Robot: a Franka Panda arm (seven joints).
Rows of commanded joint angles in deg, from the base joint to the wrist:
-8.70, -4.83, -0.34, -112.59, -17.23, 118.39, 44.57
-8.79, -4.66, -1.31, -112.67, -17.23, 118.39, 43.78
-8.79, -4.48, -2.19, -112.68, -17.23, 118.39, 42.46
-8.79, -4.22, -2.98, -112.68, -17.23, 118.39, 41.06
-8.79, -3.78, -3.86, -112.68, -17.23, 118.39, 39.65
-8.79, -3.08, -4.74, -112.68, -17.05, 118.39, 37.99
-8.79, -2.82, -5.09, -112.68, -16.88, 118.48, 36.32
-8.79, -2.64, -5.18, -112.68, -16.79, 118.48, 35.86
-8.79, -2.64, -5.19, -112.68, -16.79, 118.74, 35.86
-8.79, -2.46, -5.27, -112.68, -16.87, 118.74, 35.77
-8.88, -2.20, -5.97, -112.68, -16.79, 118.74, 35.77
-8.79, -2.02, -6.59, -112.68, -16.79, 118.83, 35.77
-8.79, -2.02, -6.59, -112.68, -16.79, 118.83, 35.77
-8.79, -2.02, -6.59, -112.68, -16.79, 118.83, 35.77
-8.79, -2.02, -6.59, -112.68, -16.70, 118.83, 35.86
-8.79, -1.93, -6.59, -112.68, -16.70, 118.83, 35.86
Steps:
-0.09, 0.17, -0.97, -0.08, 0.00, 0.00, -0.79
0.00, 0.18, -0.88, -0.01, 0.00, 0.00, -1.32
0.00, 0.26, -0.79, 0.00, 0.00, 0.00, -1.40
0.00, 0.44, -0.88, 0.00, 0.00, 0.00, -1.41
0.00, 0.70, -0.88, 0.00, 0.18, 0.00, -1.66
0.00, 0.26, -0.35, 0.00, 0.17, 0.09, -1.67
0.00, 0.18, -0.09, 0.00, 0.09, 0.00, -0.46
0.00, 0.00, -0.01, 0.00, 0.00, 0.26, 0.00
0.00, 0.18, -0.08, 0.00, -0.08, 0.00, -0.09
-0.09, 0.26, -0.70, 0.00, 0.08, 0.00, 0.00
0.09, 0.18, -0.62, 0.00, 0.00, 0.09, 0.00
0.00, 0.00, 0.00, 0.00, 0.00, 0.00, 0.00
0.00, 0.00, 0.00, 0.00, 0.00, 0.00, 0.00
0.00, 0.00, 0.00, 0.00, 0.09, 0.00, 0.09
0.00, 0.09, 0.00, 0.00, 0.00, 0.00, 0.00

